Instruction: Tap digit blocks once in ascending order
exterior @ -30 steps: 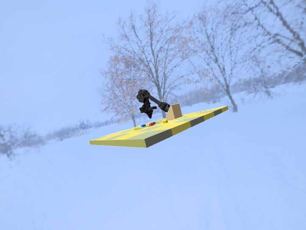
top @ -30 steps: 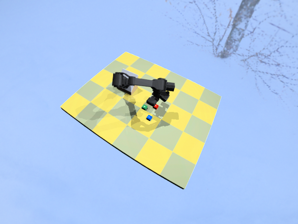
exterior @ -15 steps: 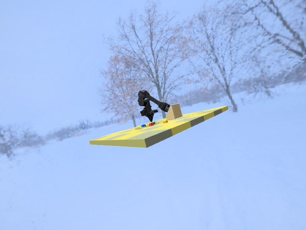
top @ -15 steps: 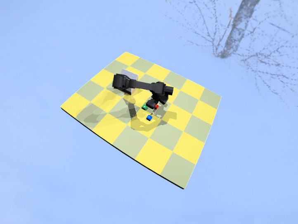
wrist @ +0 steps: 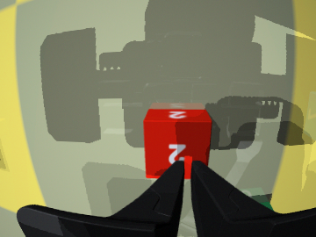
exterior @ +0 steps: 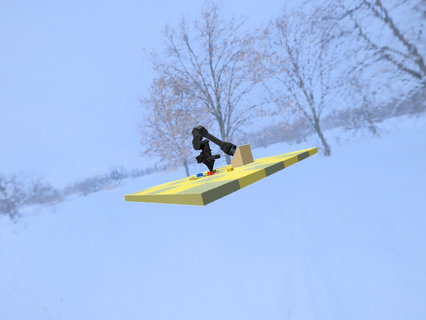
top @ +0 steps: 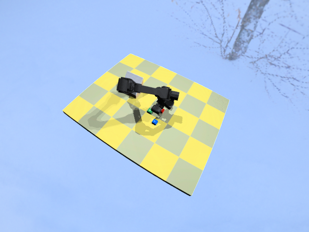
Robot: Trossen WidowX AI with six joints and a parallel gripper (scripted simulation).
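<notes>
The red block is 10 mm ahead of my gripper tip, 10 mm to the left of it and 10 mm below it. The rest, counted from my gripper tip: blue block (30 mm ahead, 110 mm to the right, 10 mm below); then green block (50 mm behind, 50 mm to the right, 10 mm below); then yellow block (20 mm behind, 170 mm to the left, 10 mm below).
</notes>
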